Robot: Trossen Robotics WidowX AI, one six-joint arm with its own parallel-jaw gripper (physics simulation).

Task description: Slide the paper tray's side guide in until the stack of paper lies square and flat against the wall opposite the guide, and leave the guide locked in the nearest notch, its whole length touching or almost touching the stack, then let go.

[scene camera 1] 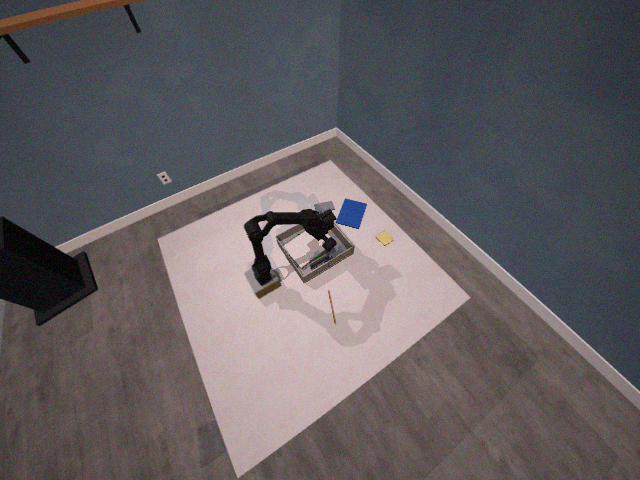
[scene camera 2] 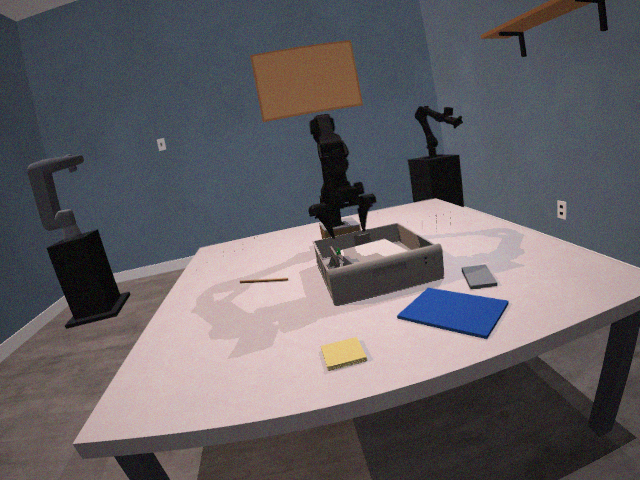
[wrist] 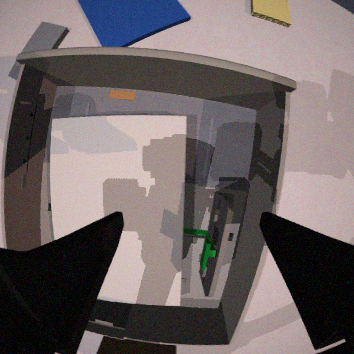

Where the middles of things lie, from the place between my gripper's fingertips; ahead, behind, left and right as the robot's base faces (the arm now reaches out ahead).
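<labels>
My gripper is 9 cm above the side guide [wrist: 214, 245], and it is also 6 cm past the guide and 3 cm to the left of it. The white paper stack [scene camera 2: 380, 248] sits 10 cm below my hand, 9 cm to the left of it and 3 cm behind it. Then there is the blue book [scene camera 2: 473, 315], which I find 33 cm ahead of my hand, 13 cm below it and 11 cm to the left of it. As for the small grey block [wrist: 47, 35], it is 26 cm to the left of my hand, 24 cm ahead of it and 13 cm below it.
</labels>
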